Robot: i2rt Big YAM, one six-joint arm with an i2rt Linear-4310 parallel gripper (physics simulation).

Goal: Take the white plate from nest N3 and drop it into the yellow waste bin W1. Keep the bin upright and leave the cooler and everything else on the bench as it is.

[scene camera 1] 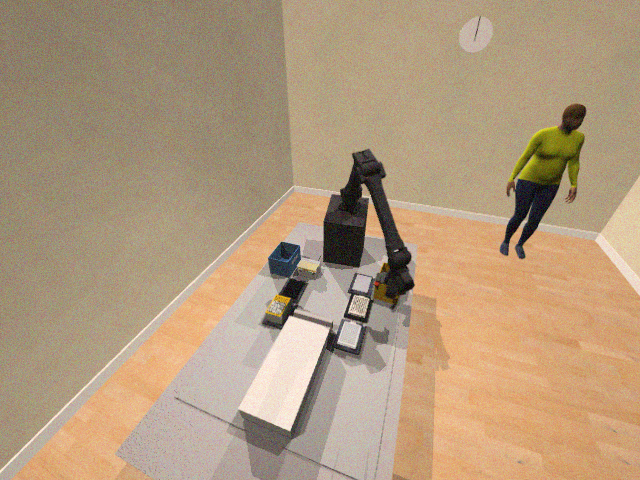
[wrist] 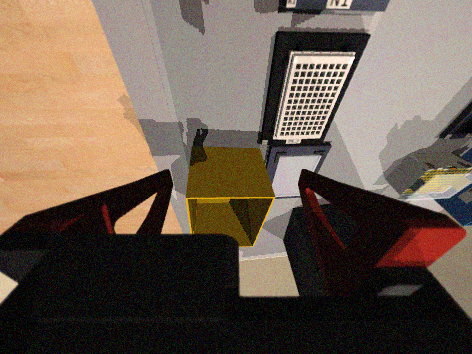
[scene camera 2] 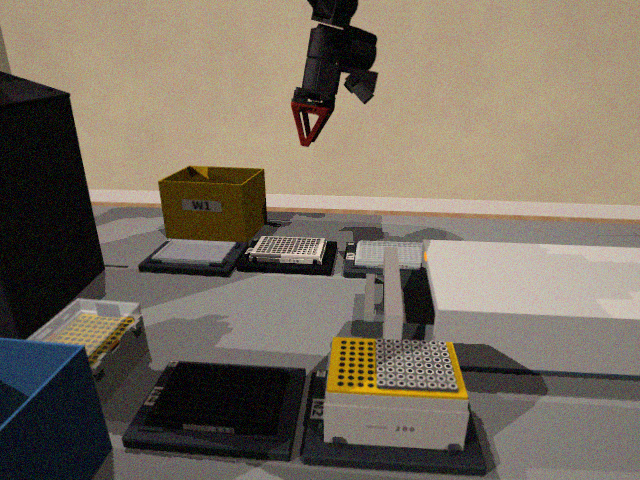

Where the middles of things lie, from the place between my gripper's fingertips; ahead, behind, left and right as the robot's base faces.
Right now the nest N3 (scene camera 2: 244,264) is 18 cm below my hand and 13 cm to the right of it. From my hand the other things lie so: black plate (scene camera 2: 198,397): 51 cm to the right, 17 cm below, 3 cm ahead; then long white box (scene camera 2: 541,308): 41 cm ahead, 27 cm to the right, 14 cm below; then yellow bin W1 (wrist: 229,192): 20 cm behind, 13 cm below, 2 cm to the right.
